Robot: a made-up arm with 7 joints.
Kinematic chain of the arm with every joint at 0, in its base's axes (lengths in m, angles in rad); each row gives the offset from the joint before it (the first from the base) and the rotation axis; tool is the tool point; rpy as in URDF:
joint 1: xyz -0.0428 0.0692 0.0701 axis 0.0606 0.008 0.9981
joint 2: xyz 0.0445 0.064 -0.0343 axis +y
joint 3: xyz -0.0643 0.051 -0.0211 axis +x
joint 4: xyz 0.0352 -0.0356 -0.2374 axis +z
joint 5: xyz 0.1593 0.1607 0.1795 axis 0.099 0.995 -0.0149
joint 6: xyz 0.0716 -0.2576 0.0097 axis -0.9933 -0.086 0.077
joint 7: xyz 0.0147 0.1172 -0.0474 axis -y
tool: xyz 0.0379 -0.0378 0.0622 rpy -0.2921 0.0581 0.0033
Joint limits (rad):
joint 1: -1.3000..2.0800
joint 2: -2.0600..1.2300
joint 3: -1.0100..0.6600
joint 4: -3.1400..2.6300
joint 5: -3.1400..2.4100
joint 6: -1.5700..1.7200
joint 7: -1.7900..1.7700
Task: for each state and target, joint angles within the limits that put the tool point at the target. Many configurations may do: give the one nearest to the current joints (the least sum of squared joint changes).
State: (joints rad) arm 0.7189 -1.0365 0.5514 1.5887 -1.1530 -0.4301 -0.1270
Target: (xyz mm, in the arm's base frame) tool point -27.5 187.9 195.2
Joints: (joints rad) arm 0.3359 -0.6945 0.6600 0.8770 -0.9907 -0.7306 -0.1373
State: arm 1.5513 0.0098 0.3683 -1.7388 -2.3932 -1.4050 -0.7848
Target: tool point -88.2 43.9 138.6
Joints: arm 1.6599 0.1516 0.0691 -1.8017 -1.7805 -1.5700 -0.6838
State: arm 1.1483 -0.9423 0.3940 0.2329 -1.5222 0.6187 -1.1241
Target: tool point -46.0 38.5 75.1
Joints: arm 1.1679 -1.4355 0.3175 -0.0968 -2.3836 0.8132 -1.1267
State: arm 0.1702 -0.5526 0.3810 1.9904 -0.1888 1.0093 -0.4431
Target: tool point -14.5 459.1 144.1
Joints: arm 0.0060 -0.4441 0.6600 1.6024 -0.3049 1.1540 -0.6447
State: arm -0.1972 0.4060 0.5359 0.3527 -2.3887 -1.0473 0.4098
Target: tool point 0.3 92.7 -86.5
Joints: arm -0.4003 0.0670 0.4676 0.4822 -2.5524 -1.3334 0.5541
